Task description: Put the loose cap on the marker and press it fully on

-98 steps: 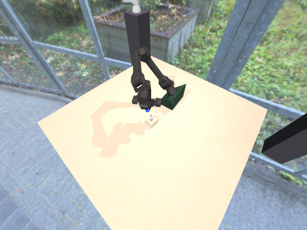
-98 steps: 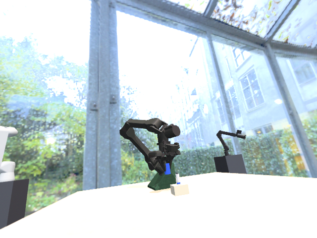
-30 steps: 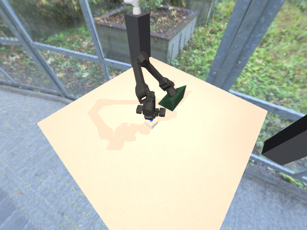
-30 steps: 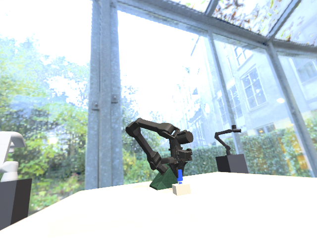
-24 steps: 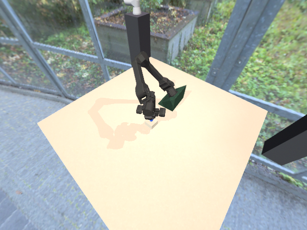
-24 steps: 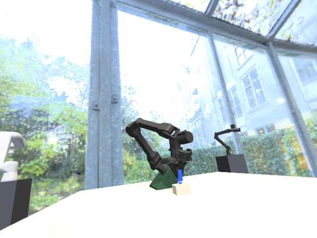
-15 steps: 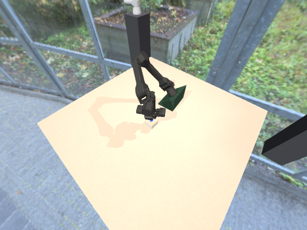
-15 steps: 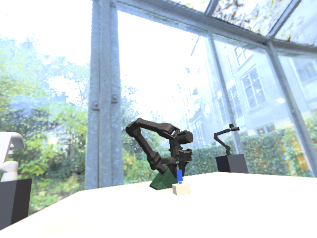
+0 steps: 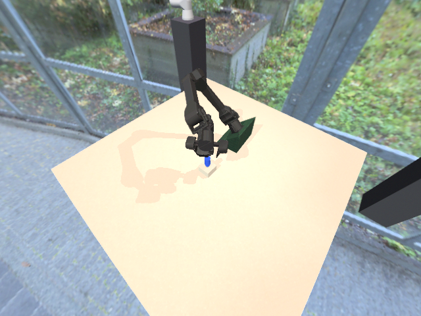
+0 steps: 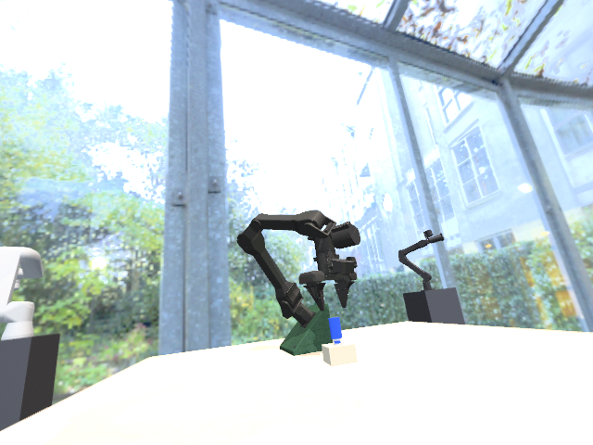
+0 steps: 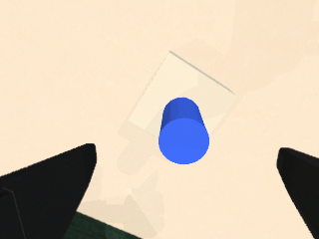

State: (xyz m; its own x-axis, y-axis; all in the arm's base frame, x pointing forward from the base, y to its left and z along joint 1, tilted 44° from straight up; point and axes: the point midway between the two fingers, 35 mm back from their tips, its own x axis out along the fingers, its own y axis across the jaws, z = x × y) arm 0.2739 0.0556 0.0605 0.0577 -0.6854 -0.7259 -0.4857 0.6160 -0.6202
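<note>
My gripper tip is 5 cm above the blue cap. Round my gripper tip: holder block: 11 cm below.
</note>
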